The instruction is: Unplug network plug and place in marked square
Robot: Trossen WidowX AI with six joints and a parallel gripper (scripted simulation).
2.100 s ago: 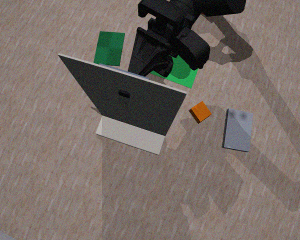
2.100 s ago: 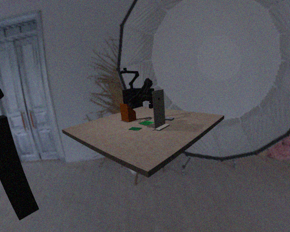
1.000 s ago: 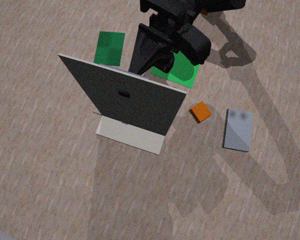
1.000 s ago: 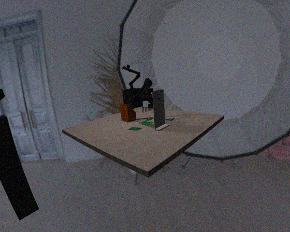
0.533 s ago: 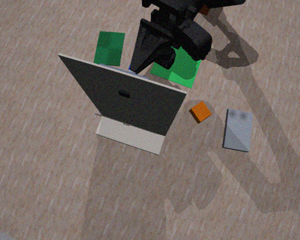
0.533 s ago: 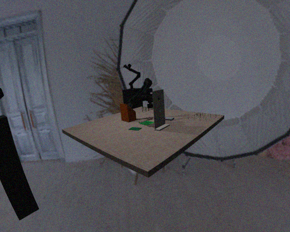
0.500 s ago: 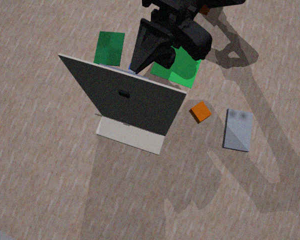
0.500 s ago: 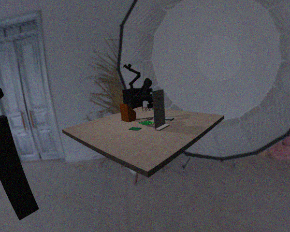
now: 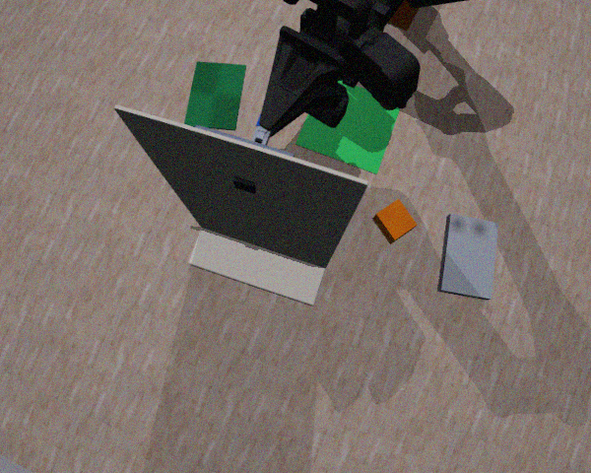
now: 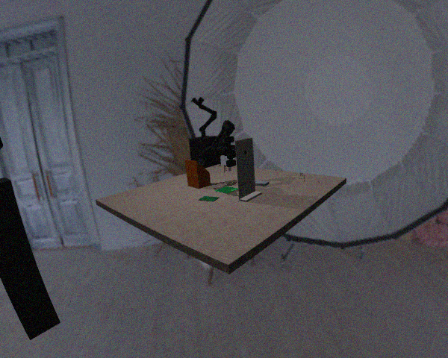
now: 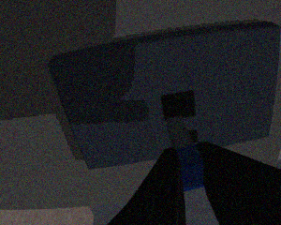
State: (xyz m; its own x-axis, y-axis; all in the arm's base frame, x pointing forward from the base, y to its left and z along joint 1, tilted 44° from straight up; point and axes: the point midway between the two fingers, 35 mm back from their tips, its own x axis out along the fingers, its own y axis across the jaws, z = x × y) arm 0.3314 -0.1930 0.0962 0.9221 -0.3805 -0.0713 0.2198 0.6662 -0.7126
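My gripper tip is 16 cm past the bright green marked square, 7 cm to the right of it and 27 cm above it. Round my gripper tip: upright dark panel: 5 cm ahead, 11 cm below; then orange block: 3 cm behind, 16 cm to the left, 26 cm below; then network plug: 1 cm ahead.
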